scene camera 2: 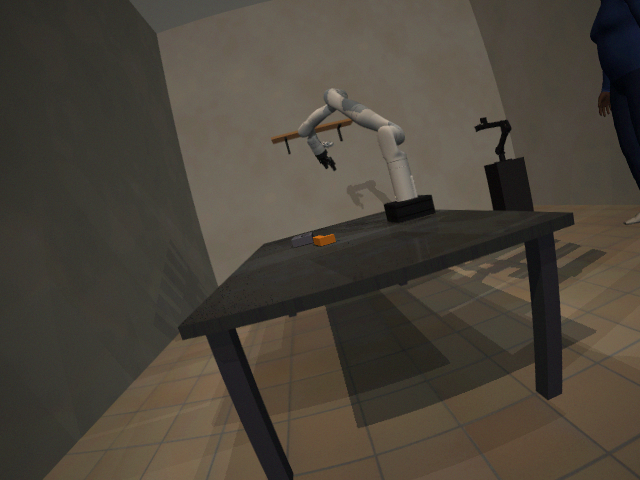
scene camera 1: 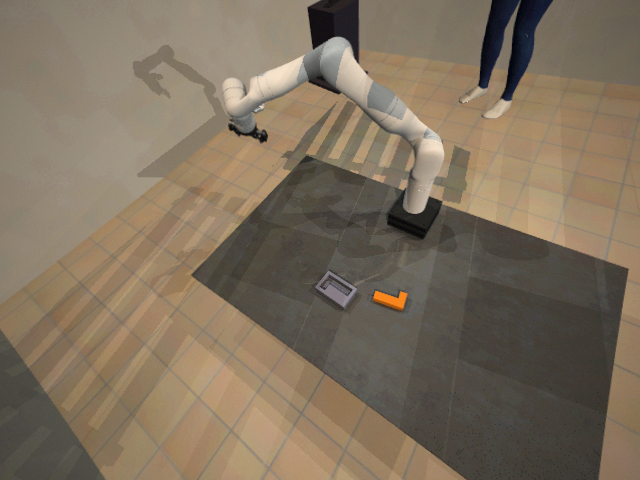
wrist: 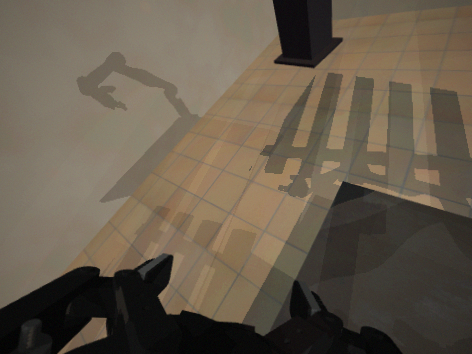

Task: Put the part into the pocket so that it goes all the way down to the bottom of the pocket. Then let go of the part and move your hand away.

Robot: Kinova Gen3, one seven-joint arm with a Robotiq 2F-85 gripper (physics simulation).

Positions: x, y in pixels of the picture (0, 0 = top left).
Scene:
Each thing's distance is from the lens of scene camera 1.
grey pocket block (scene camera 1: 335, 289): 108 cm

